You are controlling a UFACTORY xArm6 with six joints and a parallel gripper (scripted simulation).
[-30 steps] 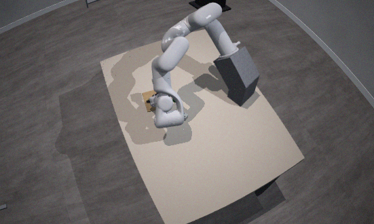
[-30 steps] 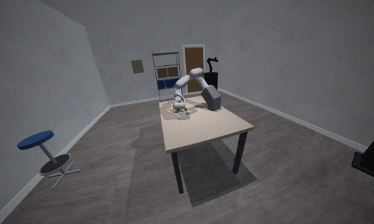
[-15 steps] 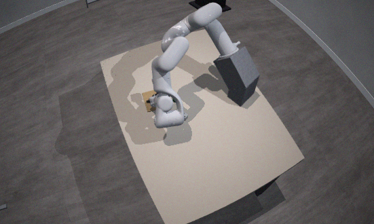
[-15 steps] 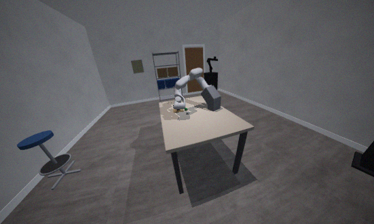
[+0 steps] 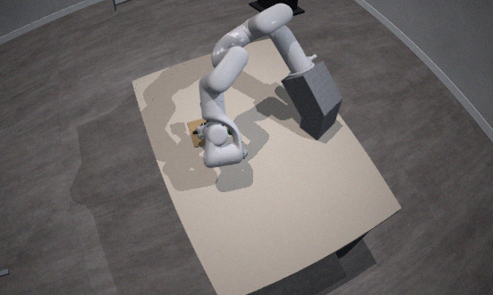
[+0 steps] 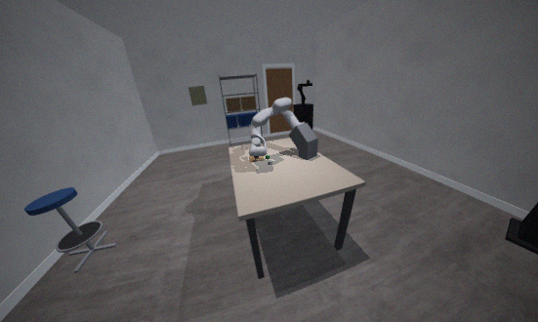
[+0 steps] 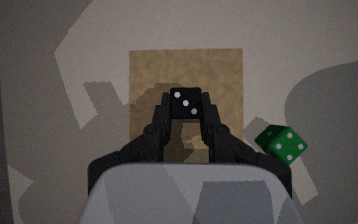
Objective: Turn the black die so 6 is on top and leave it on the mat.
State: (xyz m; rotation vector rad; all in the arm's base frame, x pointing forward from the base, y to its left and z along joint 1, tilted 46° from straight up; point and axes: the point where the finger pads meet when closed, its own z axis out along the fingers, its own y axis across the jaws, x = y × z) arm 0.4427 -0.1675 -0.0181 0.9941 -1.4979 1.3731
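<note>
My gripper is now 90 mm past the green die, 60 mm to the right of it and 20 mm above it. From my hand the other things lie so: black die (10 mm to the right, 10 mm below); then white die (60 mm behind, 180 mm to the left, 20 mm below).
</note>
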